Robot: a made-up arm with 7 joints. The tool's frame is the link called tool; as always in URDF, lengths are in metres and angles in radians. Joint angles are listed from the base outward. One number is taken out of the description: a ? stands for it. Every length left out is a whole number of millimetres.
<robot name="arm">
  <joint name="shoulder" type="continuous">
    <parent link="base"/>
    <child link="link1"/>
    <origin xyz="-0.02 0.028 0.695" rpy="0 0 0"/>
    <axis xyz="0 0 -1"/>
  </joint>
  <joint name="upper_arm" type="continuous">
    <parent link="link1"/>
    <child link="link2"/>
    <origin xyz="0.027 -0.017 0" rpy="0 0 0"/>
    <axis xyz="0 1 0"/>
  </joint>
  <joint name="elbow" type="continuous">
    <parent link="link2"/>
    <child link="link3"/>
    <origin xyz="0.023 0 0.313" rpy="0 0 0"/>
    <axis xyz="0 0 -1"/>
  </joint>
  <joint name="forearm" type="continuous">
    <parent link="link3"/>
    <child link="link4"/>
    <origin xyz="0.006 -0.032 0" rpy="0 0 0"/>
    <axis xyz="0 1 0"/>
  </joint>
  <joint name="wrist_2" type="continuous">
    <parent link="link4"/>
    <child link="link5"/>
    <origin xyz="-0.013 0 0.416" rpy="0 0 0"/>
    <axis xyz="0 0 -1"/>
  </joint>
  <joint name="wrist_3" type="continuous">
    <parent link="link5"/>
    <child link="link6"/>
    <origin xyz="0.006 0.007 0" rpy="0 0 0"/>
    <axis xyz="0 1 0"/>
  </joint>
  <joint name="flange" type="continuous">
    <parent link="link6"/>
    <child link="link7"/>
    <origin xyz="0.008 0 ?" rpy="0 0 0"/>
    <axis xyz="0 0 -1"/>
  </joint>
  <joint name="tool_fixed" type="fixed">
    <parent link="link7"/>
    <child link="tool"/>
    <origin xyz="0.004 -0.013 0" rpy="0.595 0.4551 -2.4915"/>
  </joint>
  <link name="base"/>
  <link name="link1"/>
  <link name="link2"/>
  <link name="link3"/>
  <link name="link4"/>
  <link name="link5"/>
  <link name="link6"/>
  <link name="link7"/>
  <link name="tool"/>
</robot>
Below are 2 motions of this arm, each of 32 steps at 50 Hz.
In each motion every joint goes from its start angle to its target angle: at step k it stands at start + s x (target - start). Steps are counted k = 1, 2, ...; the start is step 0. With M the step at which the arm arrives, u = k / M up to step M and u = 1 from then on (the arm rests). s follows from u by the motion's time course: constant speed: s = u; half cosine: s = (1 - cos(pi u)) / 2; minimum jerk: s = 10 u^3 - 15 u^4 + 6 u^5.
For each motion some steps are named. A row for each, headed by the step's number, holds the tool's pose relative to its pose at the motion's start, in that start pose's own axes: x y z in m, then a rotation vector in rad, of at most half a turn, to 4 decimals.
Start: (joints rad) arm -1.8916 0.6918 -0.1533 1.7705 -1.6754 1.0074 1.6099
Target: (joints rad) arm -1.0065 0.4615 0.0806 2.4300 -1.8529 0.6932 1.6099
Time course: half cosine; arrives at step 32
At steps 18, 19, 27, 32:
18: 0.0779 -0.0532 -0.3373 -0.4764 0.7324 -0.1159
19: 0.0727 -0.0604 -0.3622 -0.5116 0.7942 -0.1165
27: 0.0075 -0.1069 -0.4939 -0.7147 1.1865 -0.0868
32: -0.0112 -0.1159 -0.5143 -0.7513 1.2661 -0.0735

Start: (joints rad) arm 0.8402 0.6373 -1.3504 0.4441 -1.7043 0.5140 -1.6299
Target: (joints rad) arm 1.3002 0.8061 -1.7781 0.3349 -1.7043 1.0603 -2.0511
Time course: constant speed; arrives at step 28
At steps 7, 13, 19, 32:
7: -0.0367 0.0049 -0.0692 -0.1678 0.0081 0.0080
13: -0.0630 0.0119 -0.1348 -0.3088 0.0174 -0.0073
19: -0.0833 0.0212 -0.2053 -0.4440 0.0308 -0.0443
32: -0.1000 0.0395 -0.3179 -0.6281 0.0615 -0.1416

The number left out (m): 0.097
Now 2 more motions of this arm.
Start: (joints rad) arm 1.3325 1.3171 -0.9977 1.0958 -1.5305 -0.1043 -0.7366
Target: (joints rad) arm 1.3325 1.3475 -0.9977 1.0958 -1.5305 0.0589 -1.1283
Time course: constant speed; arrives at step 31
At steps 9, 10, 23, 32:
9: 0.0015 0.0023 0.0001 -0.0927 0.0492 0.0731
10: 0.0017 0.0025 0.0001 -0.1030 0.0549 0.0810
23: 0.0039 0.0051 0.0001 -0.2370 0.1337 0.1816
32: 0.0053 0.0064 0.0001 -0.3191 0.1864 0.2408

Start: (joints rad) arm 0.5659 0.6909 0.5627 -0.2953 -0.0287 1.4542 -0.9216
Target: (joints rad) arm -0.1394 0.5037 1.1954 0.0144 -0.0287 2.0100 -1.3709
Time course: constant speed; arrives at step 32
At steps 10, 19, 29, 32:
10: -0.0334 -0.0485 -0.0617 -0.1567 0.0083 -0.0114
19: -0.0400 -0.0865 -0.1180 -0.3034 0.0575 -0.0133
29: -0.0256 -0.1206 -0.1768 -0.4778 0.1445 -0.0018
32: -0.0176 -0.1290 -0.1930 -0.5333 0.1750 0.0041

